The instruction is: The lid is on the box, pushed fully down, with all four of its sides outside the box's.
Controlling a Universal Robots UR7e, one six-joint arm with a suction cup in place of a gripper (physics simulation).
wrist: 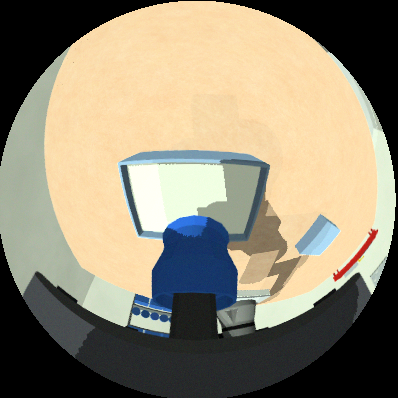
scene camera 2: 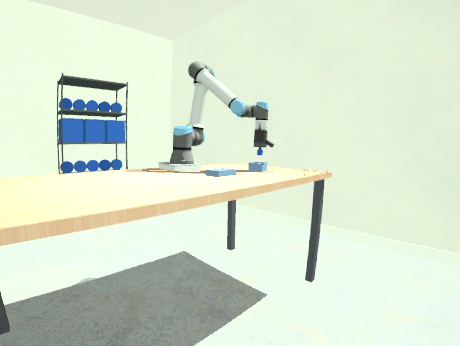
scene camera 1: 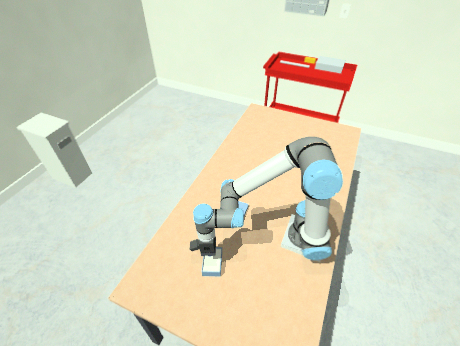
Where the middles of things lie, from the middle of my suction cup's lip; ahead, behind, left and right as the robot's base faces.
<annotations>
Now: the lid (wrist: 320,234) 3 cm behind my suction cup, 32 cm to the right of it and 9 cm below it. Round my suction cup: box (wrist: 159,186) 1 cm behind, 8 cm below.
</annotations>
